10 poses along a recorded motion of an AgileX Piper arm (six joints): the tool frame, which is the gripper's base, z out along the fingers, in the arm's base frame.
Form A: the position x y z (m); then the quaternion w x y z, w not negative.
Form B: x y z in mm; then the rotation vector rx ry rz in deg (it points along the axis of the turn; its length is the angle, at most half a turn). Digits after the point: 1 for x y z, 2 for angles.
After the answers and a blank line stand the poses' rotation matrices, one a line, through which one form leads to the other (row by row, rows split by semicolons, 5 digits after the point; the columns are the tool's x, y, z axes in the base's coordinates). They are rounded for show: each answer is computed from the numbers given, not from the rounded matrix.
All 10 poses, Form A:
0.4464 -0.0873 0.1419 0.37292 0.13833 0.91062 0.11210
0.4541 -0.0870 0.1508 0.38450 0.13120 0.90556 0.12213
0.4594 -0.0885 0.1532 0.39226 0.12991 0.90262 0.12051
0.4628 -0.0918 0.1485 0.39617 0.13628 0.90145 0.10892
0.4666 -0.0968 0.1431 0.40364 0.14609 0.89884 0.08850
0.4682 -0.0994 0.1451 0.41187 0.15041 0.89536 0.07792
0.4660 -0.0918 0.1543 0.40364 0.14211 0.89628 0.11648
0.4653 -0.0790 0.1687 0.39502 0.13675 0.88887 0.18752
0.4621 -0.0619 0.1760 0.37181 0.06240 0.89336 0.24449
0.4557 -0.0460 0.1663 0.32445 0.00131 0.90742 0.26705
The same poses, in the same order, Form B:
446.4 -87.3 141.9 20.31 133.68 16.46
454.1 -87.0 150.8 19.15 132.21 17.83
459.4 -88.5 153.2 18.90 131.30 17.53
462.8 -91.8 148.5 19.79 130.89 15.82
466.6 -96.8 143.1 21.14 130.06 12.81
468.2 -99.4 145.1 21.68 129.07 11.23
466.0 -91.8 154.3 20.56 129.69 16.85
465.3 -79.0 168.7 19.87 129.14 27.24
462.1 -61.9 176.0 9.16 131.21 35.91
455.7 -46.0 166.3 0.20 136.35 40.13

-0.68359 0.16832 0.71019; 0.33554 0.93660 0.10099; -0.64816 0.30733 -0.69673
-0.66990 0.14370 0.72842; 0.33153 0.93574 0.12030; -0.66432 0.32208 -0.67449
-0.65851 0.13998 0.73944; 0.32906 0.93720 0.11563; -0.67682 0.31947 -0.66322
-0.64895 0.15940 0.74394; 0.33200 0.93913 0.08839; -0.68457 0.30435 -0.66237
-0.63147 0.19118 0.75146; 0.33406 0.94165 0.04116; -0.69975 0.27703 -0.65849
-0.61548 0.20516 0.76098; 0.33353 0.94261 0.01563; -0.71410 0.26343 -0.64858
-0.63376 0.16071 0.75665; 0.34877 0.93247 0.09407; -0.69044 0.32352 -0.64702
-0.65052 0.09496 0.75353; 0.39126 0.89227 0.22532; -0.65096 0.44140 -0.61759
-0.71573 -0.07032 0.69483; 0.29330 0.87266 0.39043; -0.63381 0.48324 -0.60397
-0.78946 -0.17091 0.58953; 0.17567 0.85736 0.48380; -0.58813 0.48550 -0.64683

